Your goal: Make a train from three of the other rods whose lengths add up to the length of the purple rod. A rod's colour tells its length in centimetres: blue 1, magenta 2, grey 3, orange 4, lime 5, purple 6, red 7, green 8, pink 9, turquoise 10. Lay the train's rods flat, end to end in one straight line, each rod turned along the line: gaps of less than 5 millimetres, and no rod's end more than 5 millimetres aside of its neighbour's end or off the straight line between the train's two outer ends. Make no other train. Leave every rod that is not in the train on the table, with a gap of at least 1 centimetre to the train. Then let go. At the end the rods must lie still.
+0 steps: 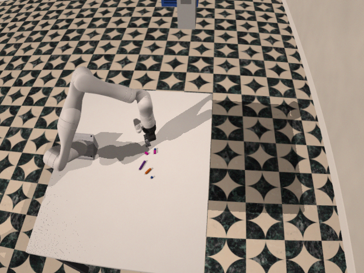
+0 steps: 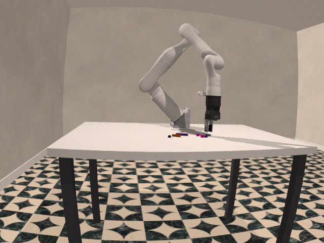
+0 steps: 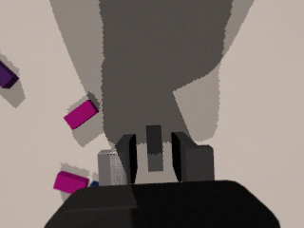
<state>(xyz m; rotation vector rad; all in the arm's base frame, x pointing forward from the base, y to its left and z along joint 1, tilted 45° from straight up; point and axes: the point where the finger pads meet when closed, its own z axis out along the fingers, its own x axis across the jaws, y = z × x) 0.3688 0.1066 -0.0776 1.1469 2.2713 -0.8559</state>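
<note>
The grey rod lies 3 cm below my hand. From my hand the other things lie so: purple rod (1 cm ahead, 13 cm to the right, 3 cm below); then orange rod (5 cm ahead, 16 cm to the right, 3 cm below).
</note>
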